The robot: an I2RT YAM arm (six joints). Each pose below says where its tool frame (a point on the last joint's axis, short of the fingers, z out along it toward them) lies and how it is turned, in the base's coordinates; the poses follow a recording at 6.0 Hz.
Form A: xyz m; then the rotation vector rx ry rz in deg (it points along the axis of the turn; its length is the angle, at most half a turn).
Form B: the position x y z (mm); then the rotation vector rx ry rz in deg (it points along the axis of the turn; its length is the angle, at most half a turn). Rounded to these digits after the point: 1 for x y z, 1 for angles.
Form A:
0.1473 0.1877 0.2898 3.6 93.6 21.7
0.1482 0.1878 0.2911 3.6 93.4 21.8
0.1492 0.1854 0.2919 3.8 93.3 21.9
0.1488 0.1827 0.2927 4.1 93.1 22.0
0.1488 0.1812 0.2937 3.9 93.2 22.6
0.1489 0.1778 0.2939 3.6 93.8 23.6
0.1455 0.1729 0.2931 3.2 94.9 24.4
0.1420 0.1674 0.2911 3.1 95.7 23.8
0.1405 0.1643 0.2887 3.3 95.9 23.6
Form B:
147.3 187.7 289.8 3.6 93.6 21.7
148.2 187.8 291.1 3.6 93.4 21.8
149.2 185.4 291.9 3.8 93.3 21.9
148.8 182.7 292.7 4.1 93.1 22.0
148.8 181.2 293.7 3.9 93.2 22.6
148.9 177.8 293.9 3.6 93.8 23.6
145.5 172.9 293.1 3.2 94.9 24.4
142.0 167.4 291.1 3.1 95.7 23.8
140.5 164.3 288.7 3.3 95.9 23.6

